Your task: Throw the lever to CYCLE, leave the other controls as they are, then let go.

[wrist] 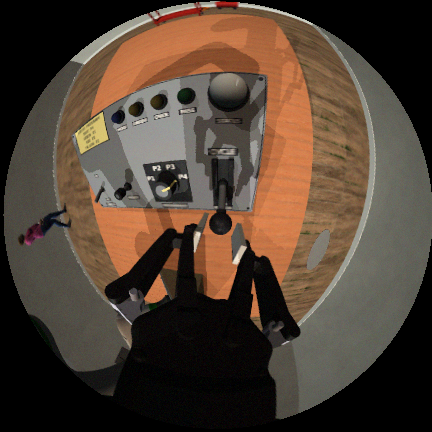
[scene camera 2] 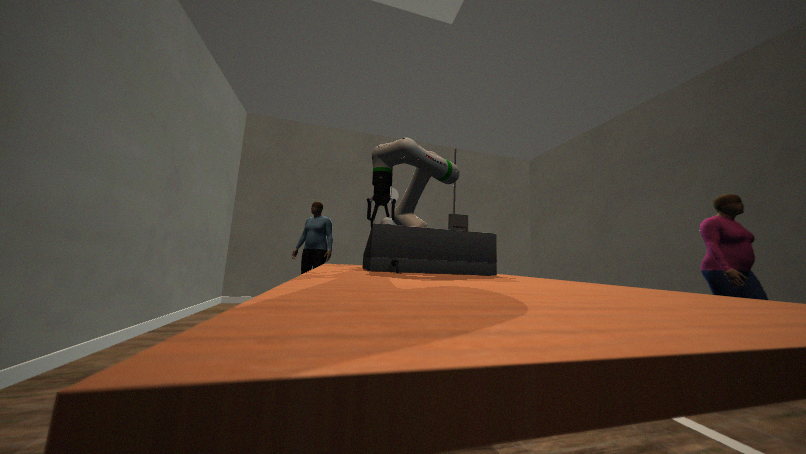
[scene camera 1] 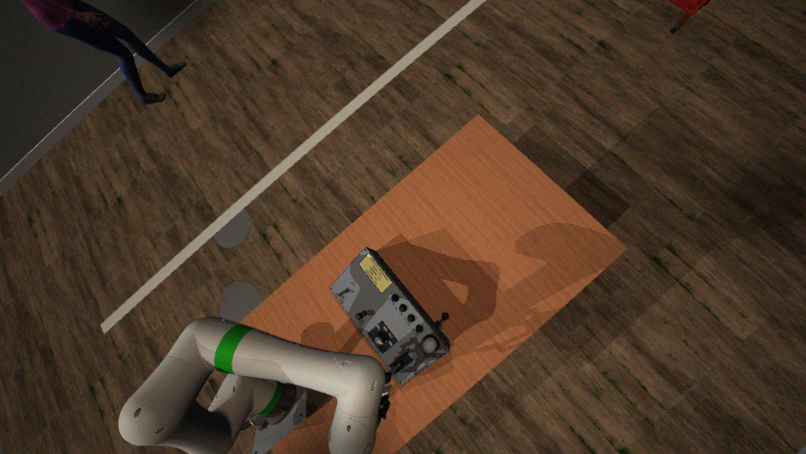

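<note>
The grey control panel stands on the orange table. Its black lever leans out of its slot toward my gripper, at the end away from the CYCLE label. In scene camera 1 the lever knob is partly covered by the arm. My gripper is partly open, holding nothing. In the wrist view the ball knob appears at the mouth of the gap between the two finger pads; contact cannot be told. In scene camera 1 the arm hides most of the gripper.
Beside the lever are a selector knob, a small toggle, a switch, a pale dome and coloured buttons, one green. A black-knobbed stick juts from the panel's side. People stand beyond the table.
</note>
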